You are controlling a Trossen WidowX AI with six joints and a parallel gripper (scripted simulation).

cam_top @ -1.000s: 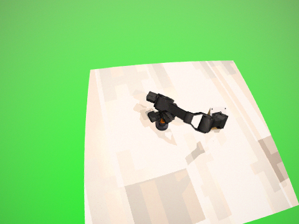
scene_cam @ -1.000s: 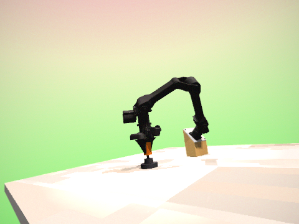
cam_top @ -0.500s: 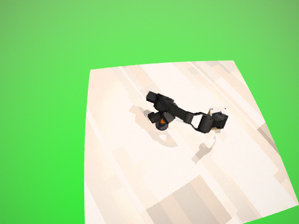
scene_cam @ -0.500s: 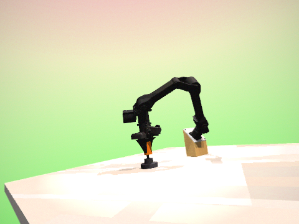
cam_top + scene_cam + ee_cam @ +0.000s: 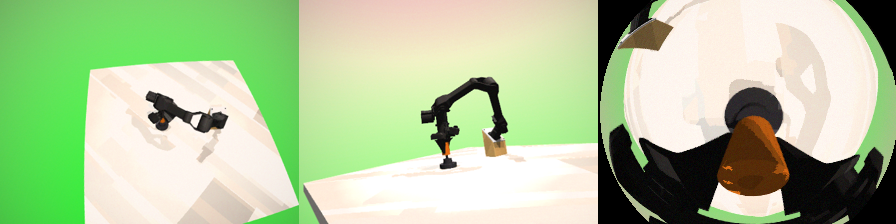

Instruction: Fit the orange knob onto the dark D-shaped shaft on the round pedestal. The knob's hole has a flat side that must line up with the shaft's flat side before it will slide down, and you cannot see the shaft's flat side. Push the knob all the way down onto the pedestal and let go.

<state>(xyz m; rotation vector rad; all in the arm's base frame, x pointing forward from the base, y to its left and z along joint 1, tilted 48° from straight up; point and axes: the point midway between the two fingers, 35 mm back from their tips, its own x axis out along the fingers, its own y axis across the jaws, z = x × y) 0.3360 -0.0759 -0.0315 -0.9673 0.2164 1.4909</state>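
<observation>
The orange knob is 2 cm above my gripper tip. The rest, counted from my gripper tip: dark round pedestal: 4 cm below.
</observation>
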